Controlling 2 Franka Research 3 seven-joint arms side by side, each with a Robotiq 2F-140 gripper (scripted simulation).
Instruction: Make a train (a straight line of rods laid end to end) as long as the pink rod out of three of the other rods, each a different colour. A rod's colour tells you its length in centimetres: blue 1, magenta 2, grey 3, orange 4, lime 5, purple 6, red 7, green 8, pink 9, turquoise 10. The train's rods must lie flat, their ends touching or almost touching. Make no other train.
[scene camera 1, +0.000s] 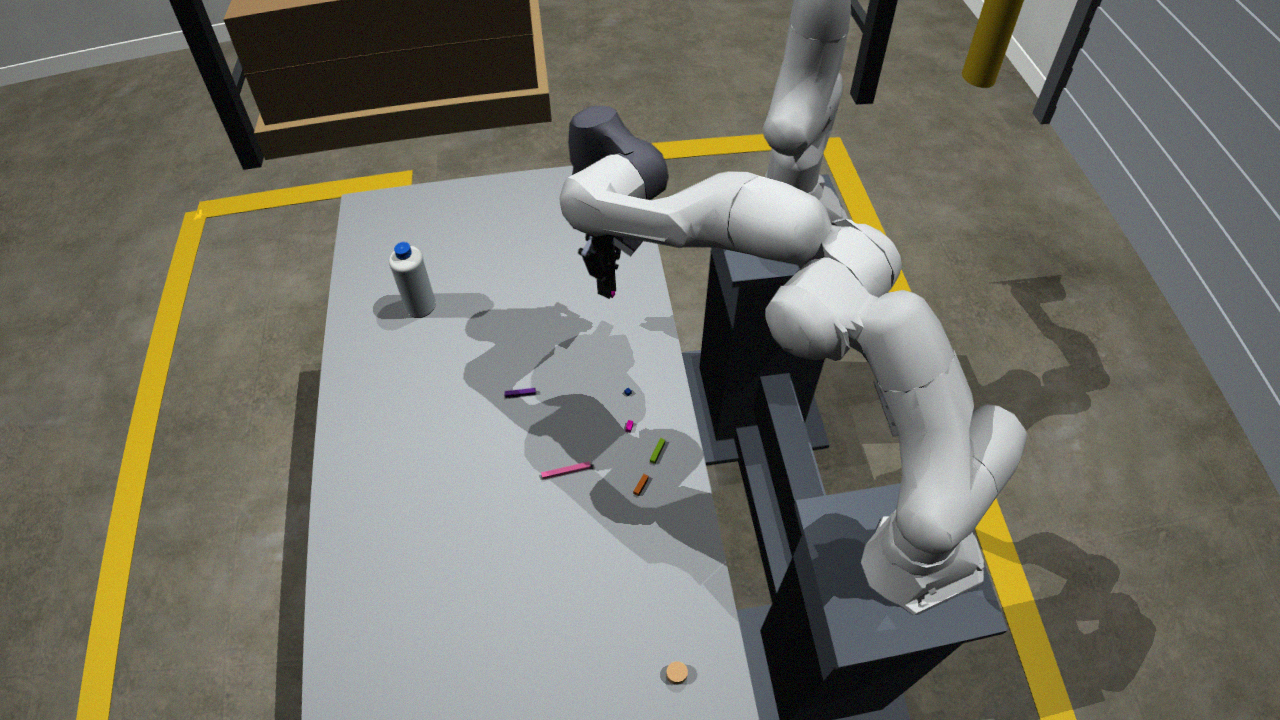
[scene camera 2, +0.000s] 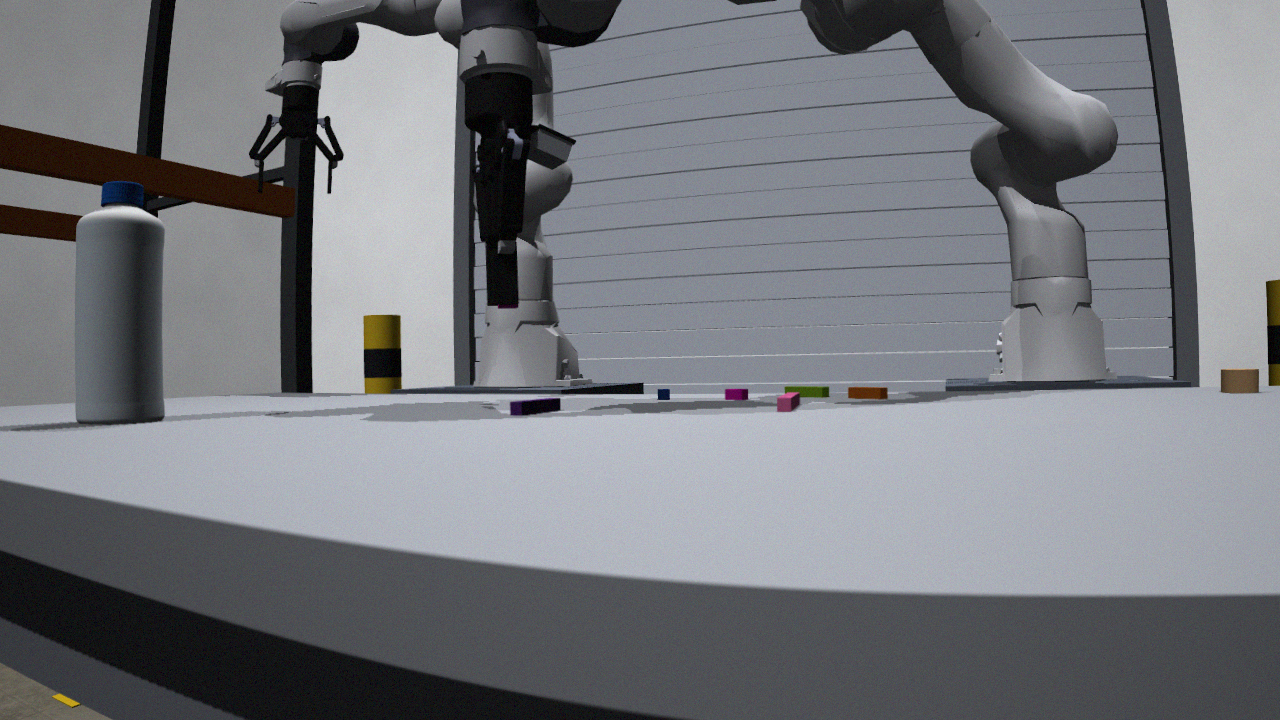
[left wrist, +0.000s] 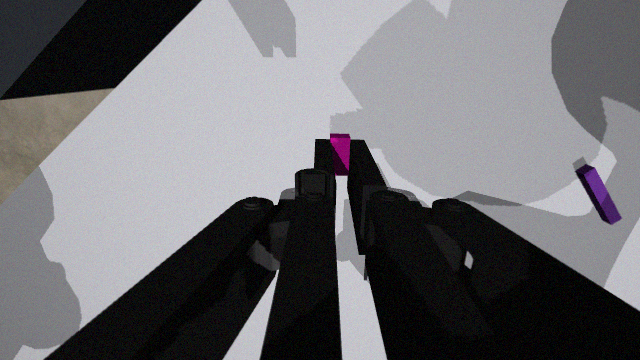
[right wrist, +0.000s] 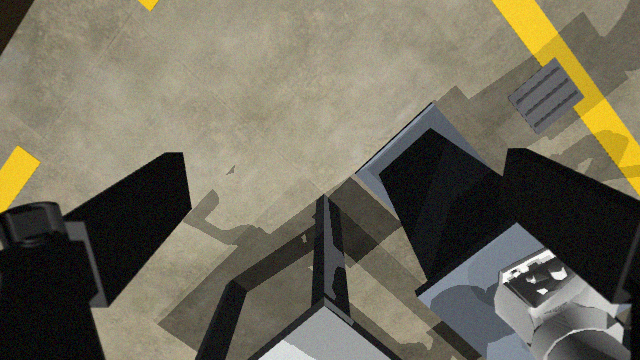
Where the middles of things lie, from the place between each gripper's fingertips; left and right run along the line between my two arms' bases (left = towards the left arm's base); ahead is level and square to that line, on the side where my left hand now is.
Right now my left hand is 3 cm above the magenta rod (left wrist: 340, 143). Also, from my left hand: purple rod (left wrist: 588, 175) (19 cm ahead, 15 cm to the left, 13 cm below).
The magenta rod lies 79 cm to the left of my right hand (scene camera 2: 294, 191), 43 cm ahead of it and 31 cm below it. The rest, counted from my right hand: purple rod: 93 cm to the left, 63 cm ahead, 41 cm below.
